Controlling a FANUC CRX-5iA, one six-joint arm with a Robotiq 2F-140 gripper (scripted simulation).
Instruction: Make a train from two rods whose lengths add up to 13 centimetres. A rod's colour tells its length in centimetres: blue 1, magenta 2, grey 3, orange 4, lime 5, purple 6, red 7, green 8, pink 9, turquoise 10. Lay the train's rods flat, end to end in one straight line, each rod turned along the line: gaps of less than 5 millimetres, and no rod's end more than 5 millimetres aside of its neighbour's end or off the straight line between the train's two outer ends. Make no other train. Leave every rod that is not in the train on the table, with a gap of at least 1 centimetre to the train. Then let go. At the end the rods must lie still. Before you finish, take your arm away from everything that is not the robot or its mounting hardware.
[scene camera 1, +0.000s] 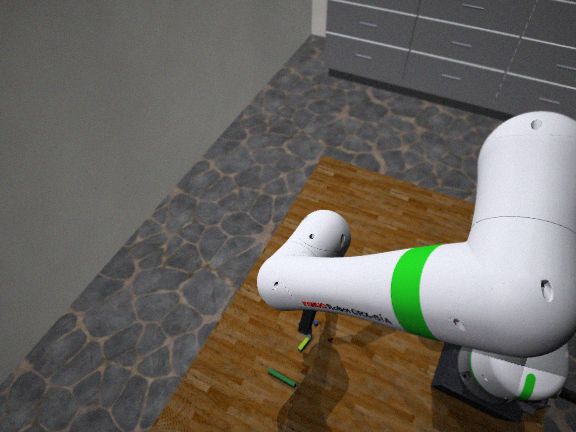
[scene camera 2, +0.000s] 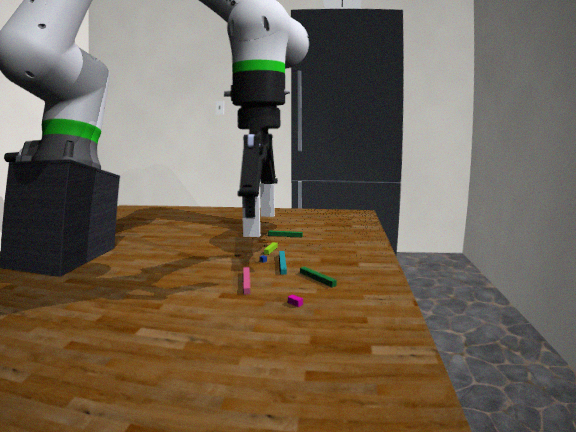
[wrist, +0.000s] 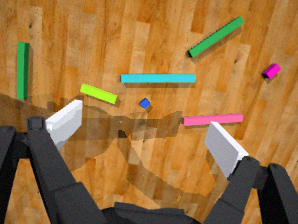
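Observation:
My gripper (scene camera 2: 260, 225) (wrist: 146, 122) is visible in both scene camera 2 and the wrist view.

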